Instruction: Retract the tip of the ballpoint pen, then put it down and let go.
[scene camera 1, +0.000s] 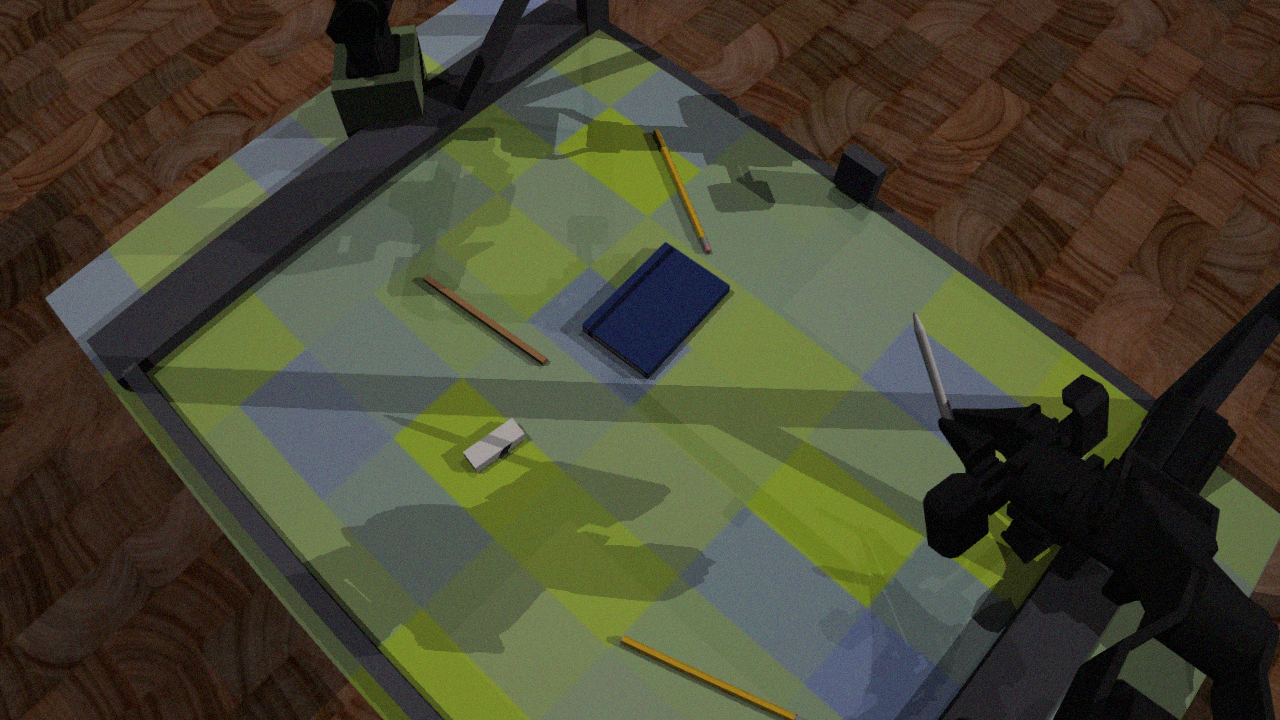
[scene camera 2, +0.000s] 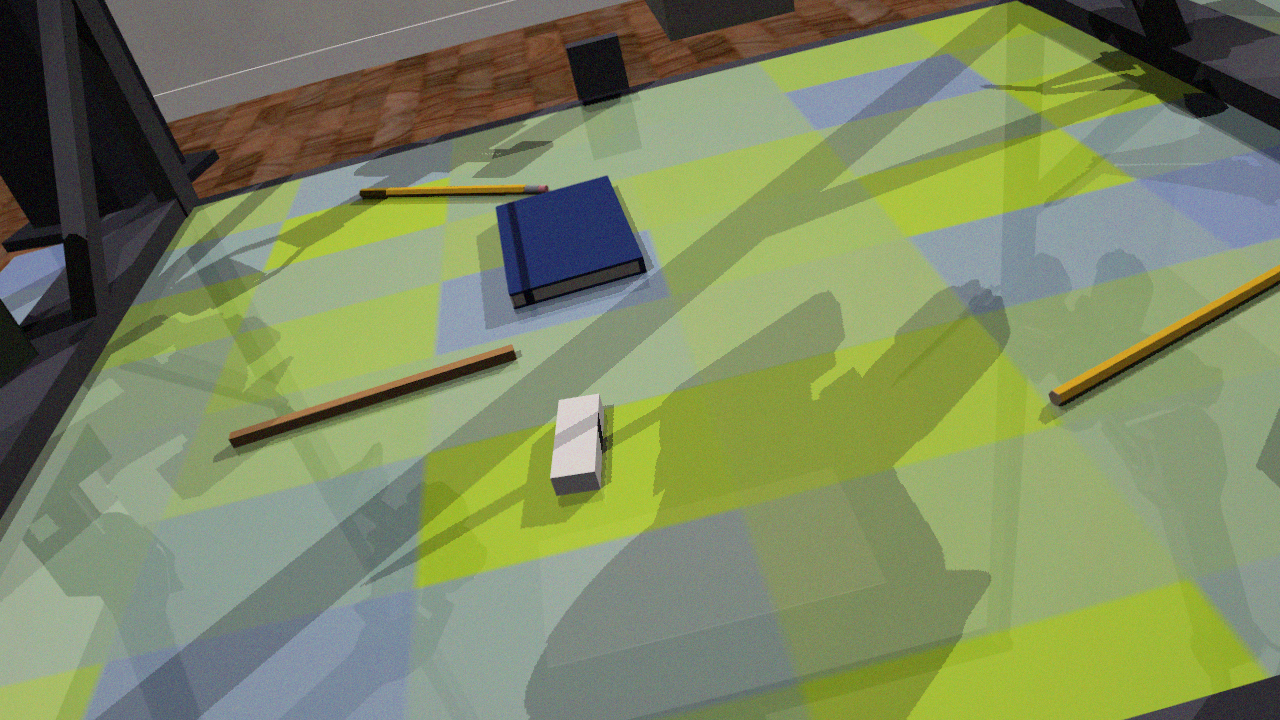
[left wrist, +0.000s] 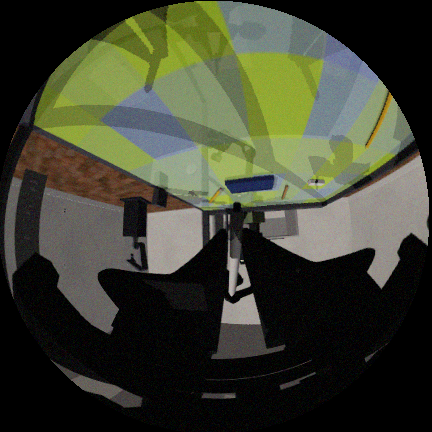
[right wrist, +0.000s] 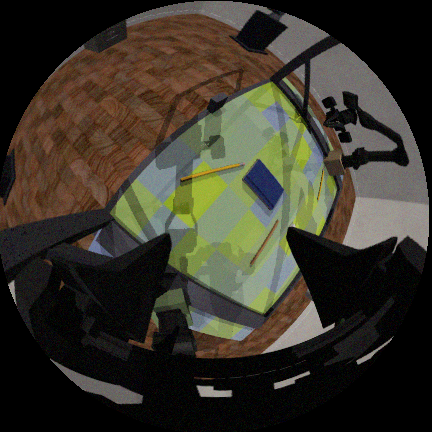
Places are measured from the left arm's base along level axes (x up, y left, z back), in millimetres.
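Where they show: left gripper, fingertip midpoint: (scene camera 1: 945, 418) (left wrist: 233, 233) (right wrist: 324, 124); right gripper, fingertip midpoint: (right wrist: 230, 236); left arm's base, link origin: (right wrist: 343, 161); right arm's base, link origin: (scene camera 1: 373, 56) (left wrist: 253, 222) (right wrist: 170, 317).
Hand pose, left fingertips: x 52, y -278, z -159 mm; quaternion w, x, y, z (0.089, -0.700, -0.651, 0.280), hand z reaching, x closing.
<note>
Things, the pixels of their top centre, and the offset from my left fingertips.
- blue notebook, top centre: (scene camera 2: 562, 229) (scene camera 1: 656, 304) (left wrist: 250, 186) (right wrist: 266, 184) dx -144, dy +4, dz -312 mm
- brown stick, top centre: (scene camera 2: 371, 391) (scene camera 1: 482, 316) (right wrist: 265, 242) dx -149, dy +133, dz -447 mm
- white eraser, top centre: (scene camera 2: 575, 433) (scene camera 1: 493, 442) (left wrist: 316, 183) dx -144, dy +231, dz -332 mm
The ballpoint pen (scene camera 1: 930, 362) (left wrist: 233, 275) is slim and light grey. My left gripper (scene camera 1: 950, 417) (left wrist: 233, 233) is shut on it and holds it raised above the right part of the table in scene camera 1. The pen's pointed end sticks out up and to the left there; its other end lies at the fingertips, with a dark end showing between them in the left wrist view. Whether the tip is out is too small to tell. My right gripper (right wrist: 230, 236) is open and empty, high over the table's edge, with its fingers wide apart.
A blue notebook (scene camera 1: 657, 308) (scene camera 2: 572, 240) (left wrist: 250, 183) (right wrist: 263, 184) lies mid-table. Around it lie a yellow pencil (scene camera 1: 682, 189) (scene camera 2: 452, 190) (right wrist: 212, 172), a brown stick (scene camera 1: 483, 318) (scene camera 2: 375, 394) (right wrist: 264, 243), a white eraser (scene camera 1: 494, 444) (scene camera 2: 576, 440) and another yellow pencil (scene camera 1: 707, 677) (scene camera 2: 1168, 334).
</note>
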